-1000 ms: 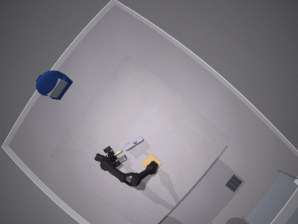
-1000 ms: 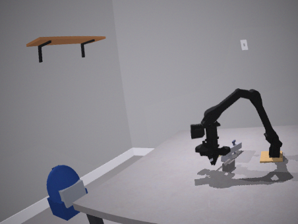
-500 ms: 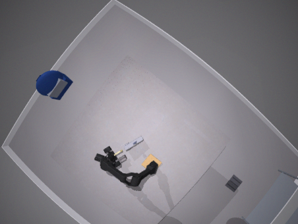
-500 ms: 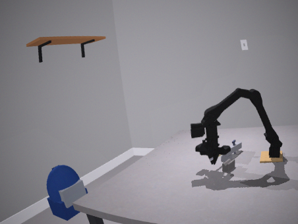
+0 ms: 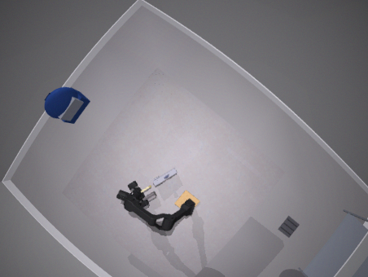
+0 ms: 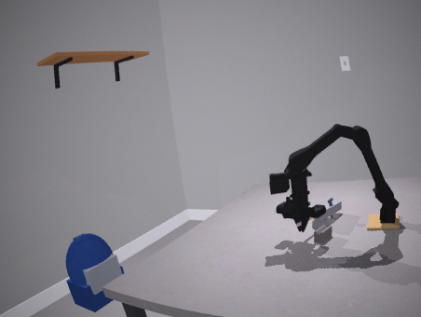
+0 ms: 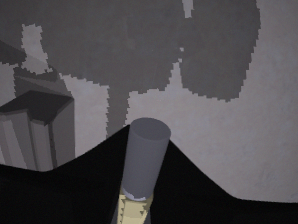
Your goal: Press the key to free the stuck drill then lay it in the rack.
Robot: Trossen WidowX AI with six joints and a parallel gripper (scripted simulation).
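Right now the rack is 80 mm behind my gripper tip, 20 mm below it and 10 mm to the right of it. Round my gripper tip: blue key: 220 mm to the right, 60 mm behind, 20 mm above; then pale fixture: 190 mm to the right, 50 mm behind; then drill: 40 mm to the right, 30 mm above, 10 mm behind.
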